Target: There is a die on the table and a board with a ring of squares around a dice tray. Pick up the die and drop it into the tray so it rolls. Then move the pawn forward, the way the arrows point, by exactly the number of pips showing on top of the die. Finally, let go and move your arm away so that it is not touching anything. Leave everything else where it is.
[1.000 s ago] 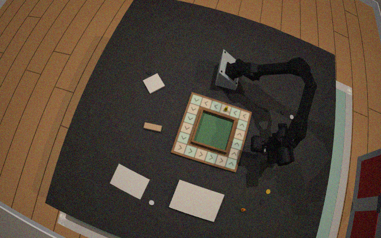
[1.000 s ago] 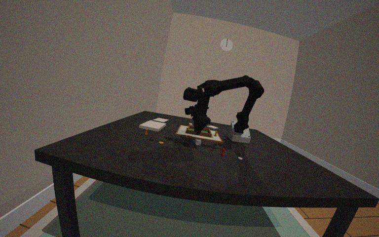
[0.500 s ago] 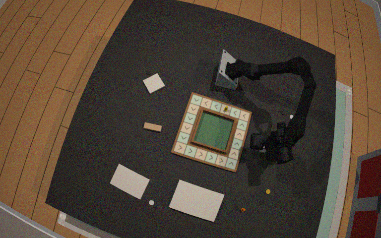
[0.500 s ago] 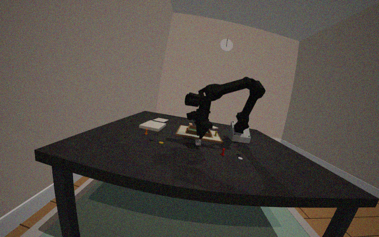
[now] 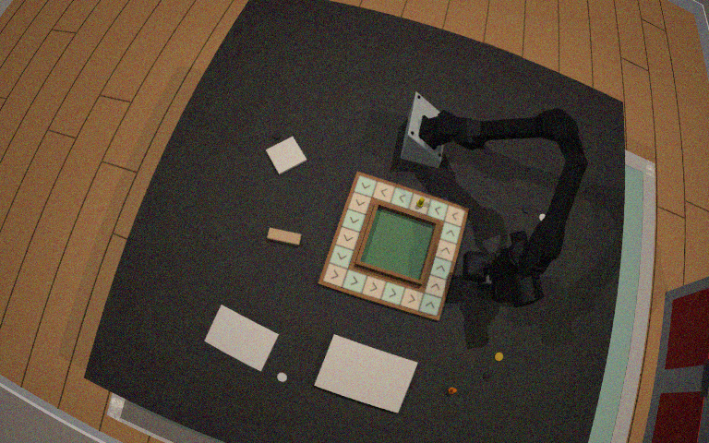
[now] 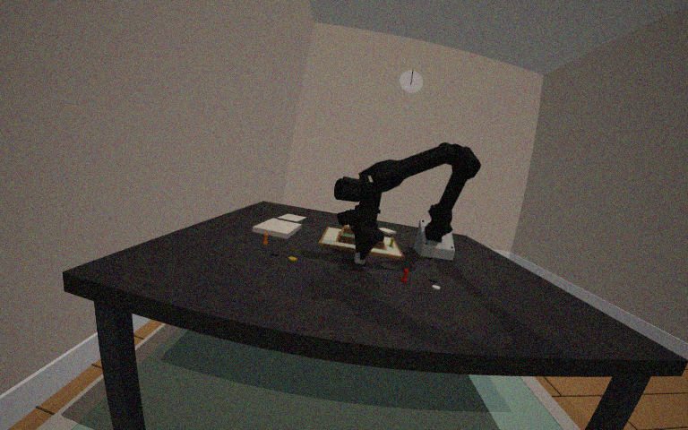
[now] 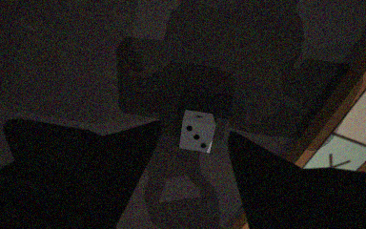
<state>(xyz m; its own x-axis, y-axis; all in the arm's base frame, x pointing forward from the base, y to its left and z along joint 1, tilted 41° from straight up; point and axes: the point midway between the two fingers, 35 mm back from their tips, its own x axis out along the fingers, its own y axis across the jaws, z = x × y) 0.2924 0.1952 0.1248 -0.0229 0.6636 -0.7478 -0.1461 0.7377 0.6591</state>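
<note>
Now: the yellow pawn 130 mm behind my gripper tip, 210 mm to the right of it and 10 mm above it. Also, from my gripper tip: white die (10 mm below); red pawn (110 mm behind, 110 mm to the left); yellow disc (180 mm ahead, 70 mm to the left, 20 mm below).
</note>
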